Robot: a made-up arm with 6 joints. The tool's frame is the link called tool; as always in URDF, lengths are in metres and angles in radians.
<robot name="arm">
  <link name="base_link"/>
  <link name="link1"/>
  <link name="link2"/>
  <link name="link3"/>
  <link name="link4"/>
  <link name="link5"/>
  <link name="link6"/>
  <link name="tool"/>
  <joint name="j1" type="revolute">
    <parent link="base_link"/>
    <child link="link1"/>
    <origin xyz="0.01 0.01 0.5"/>
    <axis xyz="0 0 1"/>
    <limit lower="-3.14" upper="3.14" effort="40" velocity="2.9"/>
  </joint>
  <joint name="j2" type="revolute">
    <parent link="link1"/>
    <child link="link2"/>
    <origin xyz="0 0.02 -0.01"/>
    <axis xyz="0 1 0"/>
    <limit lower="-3.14" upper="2.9" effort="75" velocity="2.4"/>
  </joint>
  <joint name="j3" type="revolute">
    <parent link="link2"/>
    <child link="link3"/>
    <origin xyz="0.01 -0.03 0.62"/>
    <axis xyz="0 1 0"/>
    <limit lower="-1.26" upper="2.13" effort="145" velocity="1.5"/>
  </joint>
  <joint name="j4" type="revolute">
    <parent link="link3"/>
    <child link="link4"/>
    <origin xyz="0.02 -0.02 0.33"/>
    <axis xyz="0 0 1"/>
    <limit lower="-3.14" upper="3.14" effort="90" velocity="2.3"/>
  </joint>
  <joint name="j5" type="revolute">
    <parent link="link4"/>
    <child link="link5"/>
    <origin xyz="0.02 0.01 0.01"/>
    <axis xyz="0 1 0"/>
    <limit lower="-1.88" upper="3.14" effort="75" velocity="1"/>
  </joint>
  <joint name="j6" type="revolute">
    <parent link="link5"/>
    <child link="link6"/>
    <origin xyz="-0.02 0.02 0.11"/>
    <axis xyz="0 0 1"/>
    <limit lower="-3.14" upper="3.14" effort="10" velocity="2.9"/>
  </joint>
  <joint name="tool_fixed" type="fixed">
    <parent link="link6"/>
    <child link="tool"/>
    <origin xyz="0 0 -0.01" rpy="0 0 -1.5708"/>
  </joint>
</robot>
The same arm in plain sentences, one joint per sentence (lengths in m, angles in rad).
The arm has six revolute joints in a row. What follows holds with every joint at zero, and every direction is one of the base frame's.
The first joint is mounted 0.01 m along +x and 0.01 m along +y and 0.5 m along +z from the base frame's origin and rotates about +z, from -3.14 to 3.14 rad.
The second joint is mounted 0.02 m along +y and 0.01 m along -z from the first joint and rotates about +y, from -3.14 to 2.9 rad.
The third joint is mounted 0.01 m along +x and 0.03 m along -y and 0.62 m along +z from the second joint and rotates about +y, from -1.26 to 2.13 rad.
The fourth joint is mounted 0.02 m along +x and 0.02 m along -y and 0.33 m along +z from the third joint and rotates about +z, from -3.14 to 3.14 rad.
The fifth joint is mounted 0.02 m along +x and 0.01 m along +y and 0.01 m along +z from the fourth joint and rotates about +y, from -1.88 to 3.14 rad.
The sixth joint is mounted 0.02 m along -x and 0.02 m along +y and 0.11 m along +z from the fifth joint and rotates about +z, from -3.14 to 3.14 rad.
The tool frame, which is the frame that the pose is given for, is mounted 0.01 m along -z from the sixth joint; its axes are the base frame's turned by roll 0, pitch 0 and yaw -1.5708 rad (as in URDF: about the fixed x, then y, then z).

